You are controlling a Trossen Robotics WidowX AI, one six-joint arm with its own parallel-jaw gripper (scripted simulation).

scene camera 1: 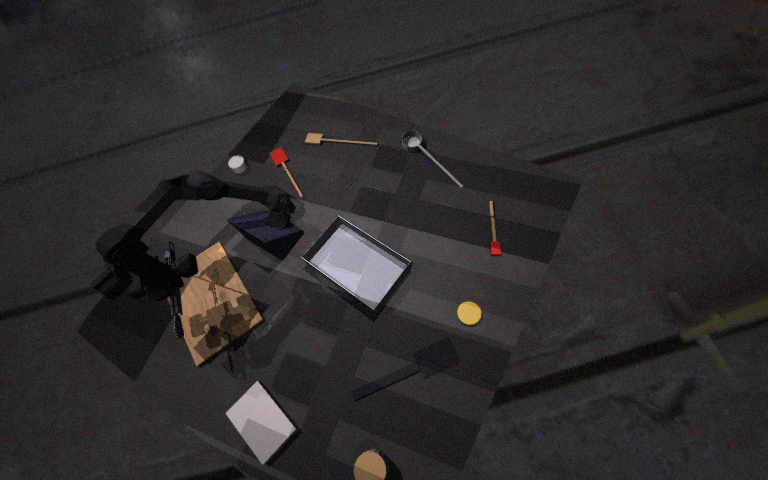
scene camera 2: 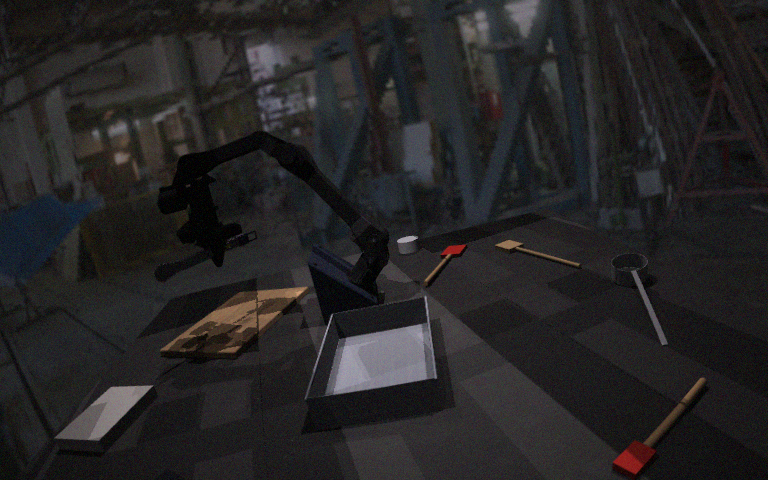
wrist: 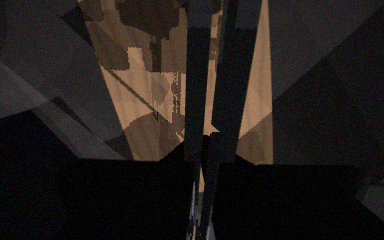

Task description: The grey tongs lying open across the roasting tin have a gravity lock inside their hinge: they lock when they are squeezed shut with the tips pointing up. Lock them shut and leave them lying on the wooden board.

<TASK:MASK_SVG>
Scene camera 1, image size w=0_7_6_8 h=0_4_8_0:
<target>my gripper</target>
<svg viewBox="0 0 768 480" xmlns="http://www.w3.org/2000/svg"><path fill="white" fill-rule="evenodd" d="M196 257L189 253L177 259L177 265L175 263L168 265L166 261L158 261L158 256L152 256L155 261L152 272L146 276L130 278L133 281L128 286L129 295L138 299L148 293L152 301L160 301L171 296L174 290L177 289L177 285L180 288L184 287L181 276L183 278L190 278L198 273Z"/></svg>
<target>white slab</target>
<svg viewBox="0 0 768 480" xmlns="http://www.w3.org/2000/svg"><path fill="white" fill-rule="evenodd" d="M257 381L233 404L226 414L260 462L265 465L294 435L299 427L292 421L261 381Z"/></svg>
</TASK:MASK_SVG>
